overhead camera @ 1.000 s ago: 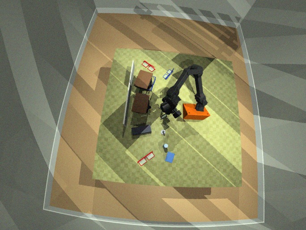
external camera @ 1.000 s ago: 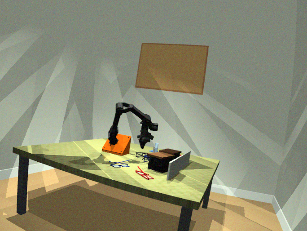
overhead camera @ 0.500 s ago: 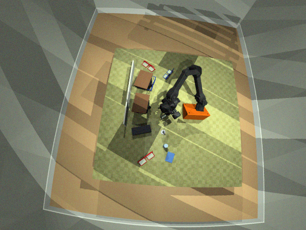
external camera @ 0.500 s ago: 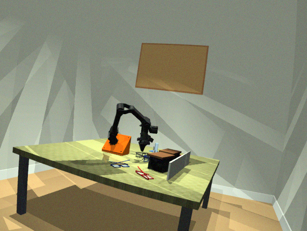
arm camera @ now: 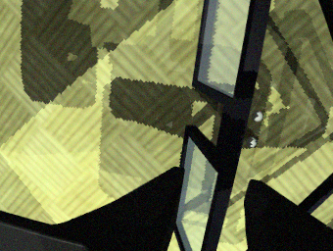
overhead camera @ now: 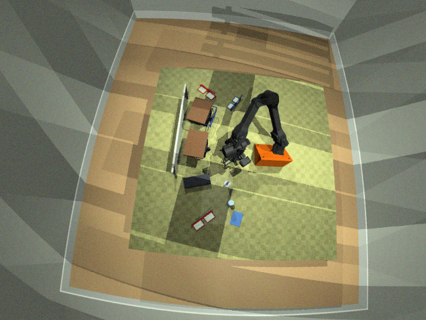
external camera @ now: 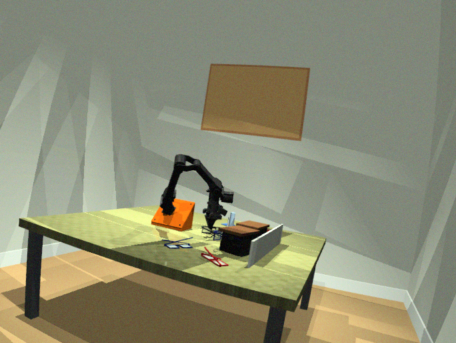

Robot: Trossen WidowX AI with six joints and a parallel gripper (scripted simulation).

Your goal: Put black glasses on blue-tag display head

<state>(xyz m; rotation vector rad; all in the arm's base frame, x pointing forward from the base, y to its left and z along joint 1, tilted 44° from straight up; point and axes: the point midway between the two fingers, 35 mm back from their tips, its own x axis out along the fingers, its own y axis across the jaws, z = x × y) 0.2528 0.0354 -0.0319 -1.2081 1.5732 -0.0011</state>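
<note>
The white post lies 30 mm ahead of my gripper tip and 180 mm to the left of it. From my gripper tip the other things lie so: black case 210 mm ahead, 200 mm to the left, 10 mm below; white panel 370 mm ahead, 110 mm to the right, 30 mm above; blue card 60 mm behind, 380 mm to the left, 20 mm below.
</note>
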